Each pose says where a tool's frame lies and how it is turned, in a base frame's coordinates. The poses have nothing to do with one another.
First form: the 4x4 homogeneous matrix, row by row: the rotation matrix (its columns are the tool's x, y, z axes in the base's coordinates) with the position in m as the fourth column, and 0 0 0 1 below. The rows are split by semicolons.
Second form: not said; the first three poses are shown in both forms.
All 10 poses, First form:
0.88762, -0.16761, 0.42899, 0.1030; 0.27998, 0.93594, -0.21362, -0.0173; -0.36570, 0.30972, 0.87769, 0.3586; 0, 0, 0, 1
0.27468, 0.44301, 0.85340, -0.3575; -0.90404, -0.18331, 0.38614, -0.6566; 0.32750, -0.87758, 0.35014, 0.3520; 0, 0, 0, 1
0.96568, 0.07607, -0.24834, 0.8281; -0.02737, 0.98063, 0.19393, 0.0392; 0.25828, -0.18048, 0.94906, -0.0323; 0, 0, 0, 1
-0.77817, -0.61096, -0.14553, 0.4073; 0.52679, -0.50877, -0.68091, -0.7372; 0.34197, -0.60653, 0.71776, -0.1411; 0, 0, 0, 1
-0.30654, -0.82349, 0.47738, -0.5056; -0.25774, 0.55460, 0.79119, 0.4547; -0.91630, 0.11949, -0.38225, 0.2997; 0, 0, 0, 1
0.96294, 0.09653, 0.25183, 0.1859; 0.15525, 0.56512, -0.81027, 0.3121; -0.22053, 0.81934, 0.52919, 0.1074; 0, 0, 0, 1
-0.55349, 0.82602, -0.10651, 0.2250; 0.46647, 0.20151, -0.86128, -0.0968; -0.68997, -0.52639, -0.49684, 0.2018; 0, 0, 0, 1
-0.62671, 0.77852, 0.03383, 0.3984; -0.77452, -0.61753, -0.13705, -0.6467; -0.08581, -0.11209, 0.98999, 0.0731; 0, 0, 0, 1
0.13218, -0.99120, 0.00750, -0.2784; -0.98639, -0.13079, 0.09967, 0.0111; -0.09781, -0.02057, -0.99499, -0.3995; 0, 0, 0, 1
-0.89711, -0.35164, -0.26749, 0.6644; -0.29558, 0.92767, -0.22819, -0.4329; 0.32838, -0.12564, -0.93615, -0.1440; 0, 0, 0, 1
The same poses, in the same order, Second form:
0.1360, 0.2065, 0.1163, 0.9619, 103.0, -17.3, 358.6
-0.5263, 0.2190, -0.5610, 0.6003, -357.5, -656.6, 352.0
-0.0949, -0.1283, -0.0262, 0.9868, 828.1, 39.2, -32.3
0.0567, -0.3714, 0.8667, 0.3282, 407.3, -737.2, -141.1
-0.3609, 0.7489, 0.3040, 0.4652, -505.6, 454.7, 299.7
0.4660, 0.1351, 0.0168, 0.8743, 185.9, 312.1, 107.4
0.4307, 0.7503, -0.4624, 0.1944, 225.0, -96.8, 201.8
0.0145, 0.0693, -0.8992, 0.4318, 398.4, -646.7, 73.1
-0.7513, 0.6580, 0.0301, 0.0400, -278.4, 11.1, -399.5
0.1669, -0.9697, 0.0912, 0.1536, 664.4, -432.9, -144.0

